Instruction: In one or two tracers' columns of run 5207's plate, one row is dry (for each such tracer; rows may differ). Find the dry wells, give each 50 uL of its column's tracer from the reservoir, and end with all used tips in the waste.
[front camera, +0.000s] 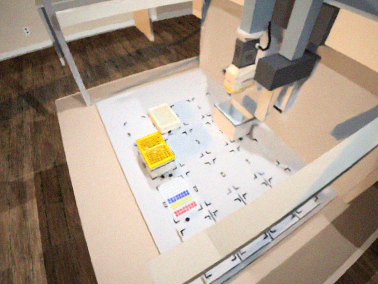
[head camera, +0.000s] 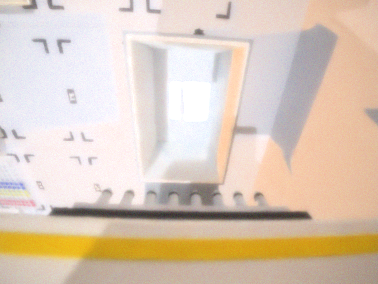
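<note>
The pipetting head (front camera: 240, 79) hangs at the back right, above the open waste box (front camera: 225, 125) (head camera: 135, 107). In the head view its row of short grey nozzles (head camera: 184, 199) shows at the waste box's near edge, and I see no tip on any nozzle. The parked plate gripper (front camera: 272, 104) hangs beside the head with its fingers apart and nothing between them. The plate (front camera: 180, 198) (head camera: 12, 193) has blue, yellow and red columns; its single wells are too small to judge. A yellow tip rack (front camera: 155, 149) stands behind it. The cream reservoir (front camera: 164, 117) stands farther back.
The white deck (front camera: 207, 177) (head camera: 95, 110) carries black corner marks. Beige walls (front camera: 82, 175) surround the deck, and a long rail (front camera: 280, 215) crosses the front. A grey upright post (front camera: 67, 55) stands at the back left corner.
</note>
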